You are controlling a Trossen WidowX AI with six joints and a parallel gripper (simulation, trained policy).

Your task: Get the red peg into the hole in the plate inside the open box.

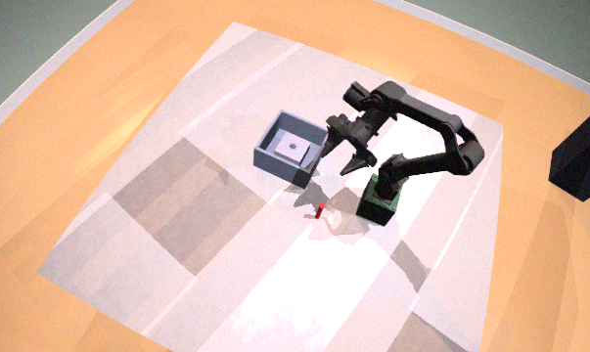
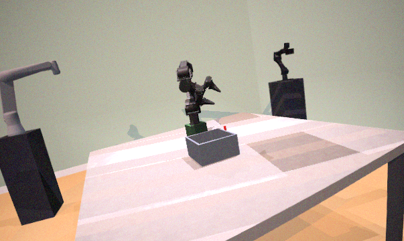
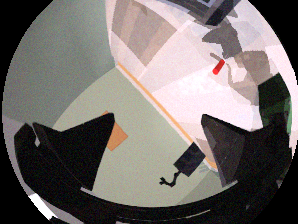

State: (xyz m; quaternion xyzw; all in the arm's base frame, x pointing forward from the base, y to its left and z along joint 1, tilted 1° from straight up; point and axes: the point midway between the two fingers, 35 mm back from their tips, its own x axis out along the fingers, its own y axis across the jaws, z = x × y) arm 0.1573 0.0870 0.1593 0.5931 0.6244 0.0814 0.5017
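My gripper tip is now 2 cm past the red peg, 2 cm to the right of it and 21 cm above it. Also, from my gripper tip: grey box (17 cm ahead, 13 cm to the right, 22 cm below); then plate (17 cm ahead, 13 cm to the right, 20 cm below).
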